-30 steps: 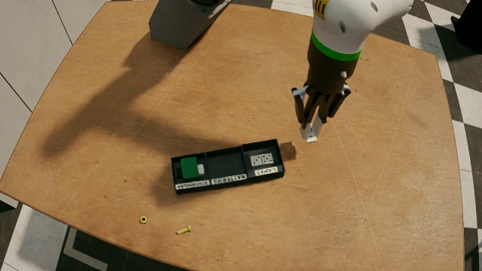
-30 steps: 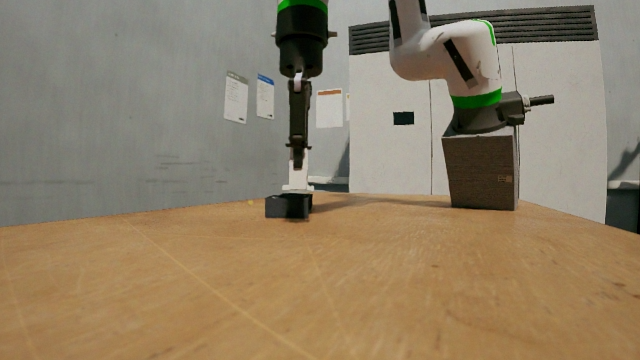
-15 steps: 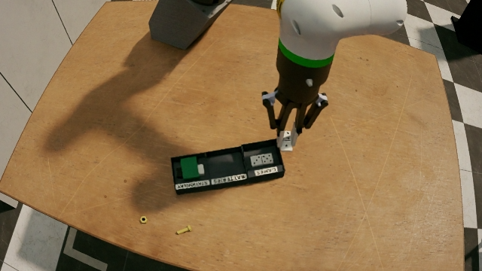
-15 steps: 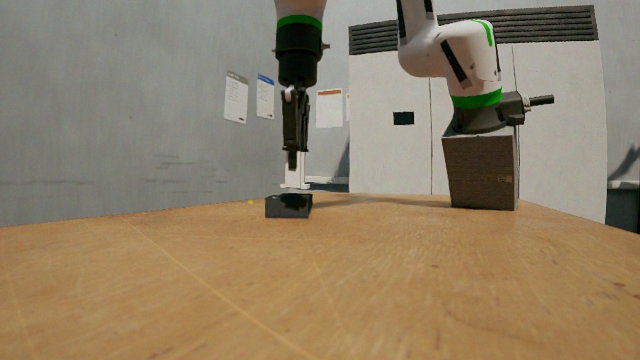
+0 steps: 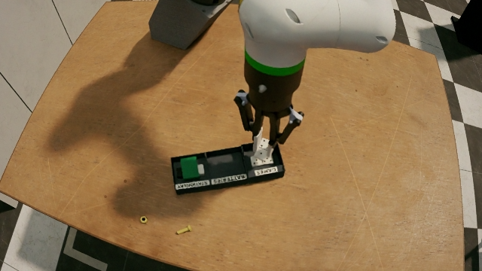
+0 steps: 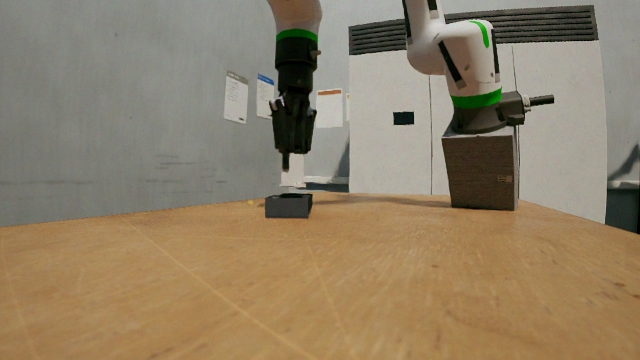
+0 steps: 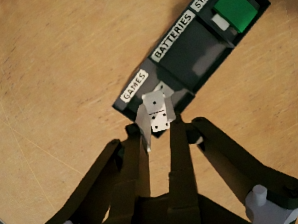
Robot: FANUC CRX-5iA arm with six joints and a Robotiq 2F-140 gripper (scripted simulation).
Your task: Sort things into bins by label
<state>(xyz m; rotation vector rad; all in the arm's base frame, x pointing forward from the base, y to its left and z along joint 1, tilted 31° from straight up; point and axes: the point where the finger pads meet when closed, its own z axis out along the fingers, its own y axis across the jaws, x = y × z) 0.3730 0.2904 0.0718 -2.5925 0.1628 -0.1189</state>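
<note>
Right now my hand is 30 mm above the white die-like block. The rest, counted from my hand: yellow bolt (220 mm ahead, 100 mm to the right, 90 mm below); then flat green block (150 mm to the right, 80 mm ahead, 70 mm below); then black three-part bin tray (70 mm to the right, 70 mm below, 50 mm ahead).
</note>
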